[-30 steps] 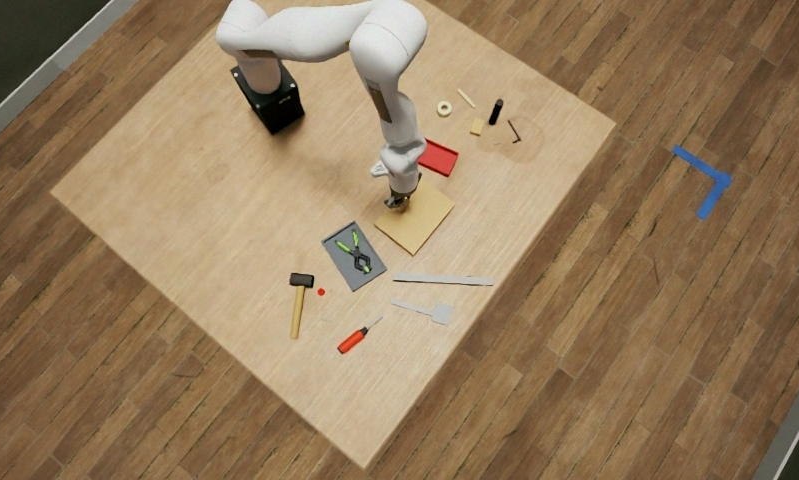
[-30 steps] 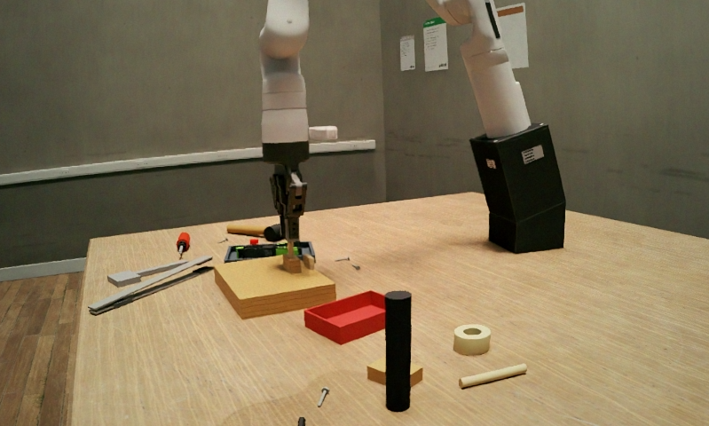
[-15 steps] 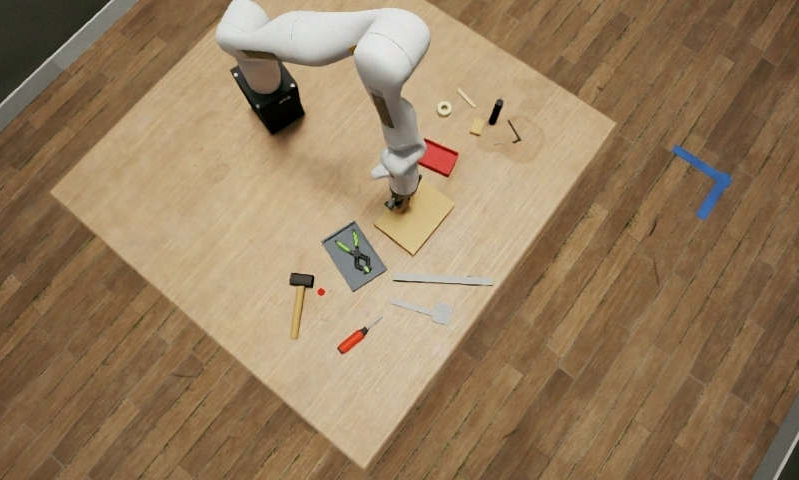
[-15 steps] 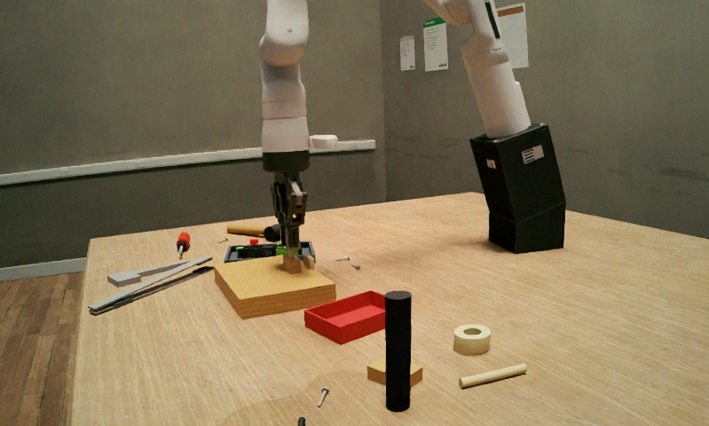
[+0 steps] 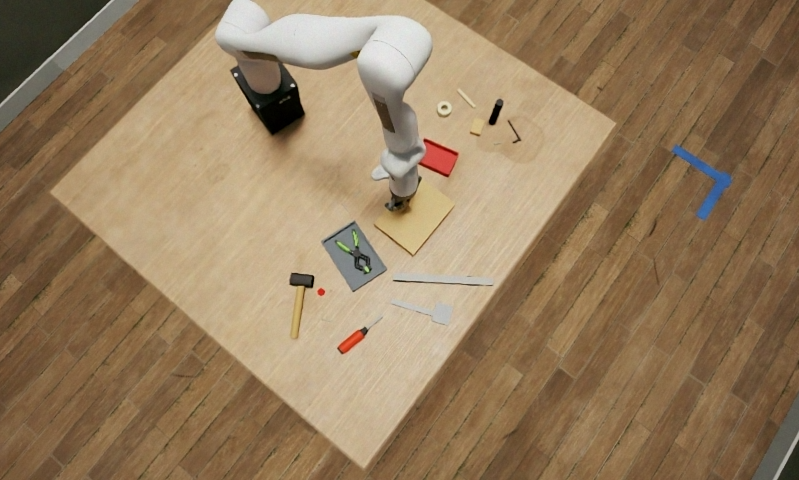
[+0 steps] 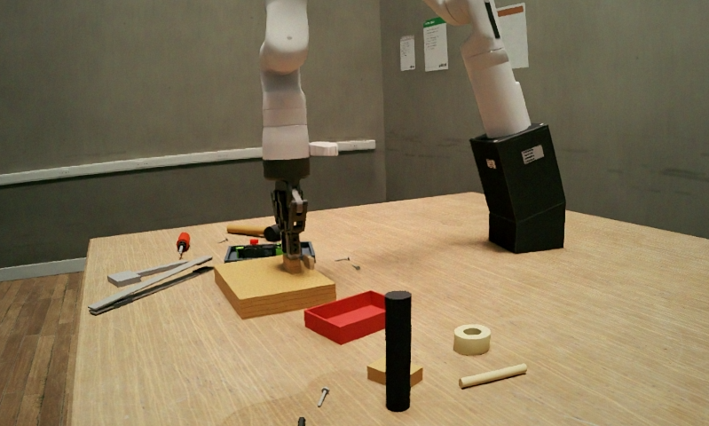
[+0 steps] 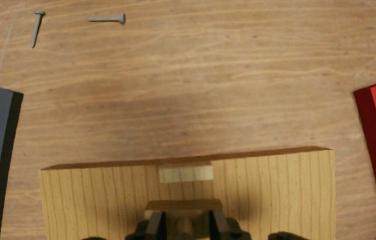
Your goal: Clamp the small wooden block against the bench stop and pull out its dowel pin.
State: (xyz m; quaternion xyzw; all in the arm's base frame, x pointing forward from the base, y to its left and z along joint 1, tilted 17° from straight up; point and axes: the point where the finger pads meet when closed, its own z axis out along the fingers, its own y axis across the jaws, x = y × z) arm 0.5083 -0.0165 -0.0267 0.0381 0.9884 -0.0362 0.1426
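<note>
The dowel pin is 20 mm below my hand. Round my hand: wooden block 40 mm below; then tan bench board 50 mm below, 40 mm ahead; then red tray 190 mm to the left, 70 mm below, 20 mm behind.
</note>
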